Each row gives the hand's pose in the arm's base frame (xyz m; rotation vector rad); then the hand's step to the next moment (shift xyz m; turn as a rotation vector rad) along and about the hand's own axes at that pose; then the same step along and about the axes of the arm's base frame.
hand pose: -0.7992 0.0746 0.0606 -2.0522 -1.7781 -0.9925
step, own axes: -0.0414 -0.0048 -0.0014 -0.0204 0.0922 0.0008
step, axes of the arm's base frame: -0.0060 -0.0318 -0.0263 0.0869 -0.0360 0.0086
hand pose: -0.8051 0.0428 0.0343 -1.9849 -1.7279 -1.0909
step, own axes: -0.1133 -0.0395 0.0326 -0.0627 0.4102 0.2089
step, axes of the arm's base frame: -0.0249 -0.0505 -0.1109 0.4576 -0.0053 -0.0798
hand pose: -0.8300 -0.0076 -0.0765 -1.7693 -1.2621 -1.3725
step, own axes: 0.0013 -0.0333 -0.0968 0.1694 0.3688 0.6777
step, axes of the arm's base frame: -0.0701 -0.0691 0.0282 0.6200 0.4893 -0.0140
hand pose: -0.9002 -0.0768 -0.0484 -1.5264 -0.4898 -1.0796
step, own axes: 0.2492 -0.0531 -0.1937 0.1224 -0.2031 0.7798
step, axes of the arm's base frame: 0.0103 -0.2287 0.2237 0.1799 0.7489 0.2666
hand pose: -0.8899 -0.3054 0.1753 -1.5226 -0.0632 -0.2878
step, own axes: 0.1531 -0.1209 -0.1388 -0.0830 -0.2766 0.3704
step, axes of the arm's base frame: 0.1014 -0.1623 0.1439 -0.0912 0.3725 0.2711
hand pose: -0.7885 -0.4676 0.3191 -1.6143 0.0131 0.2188
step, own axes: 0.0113 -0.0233 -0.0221 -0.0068 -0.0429 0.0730
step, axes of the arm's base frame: 0.0173 -0.0191 0.0222 -0.0103 0.0739 0.0405
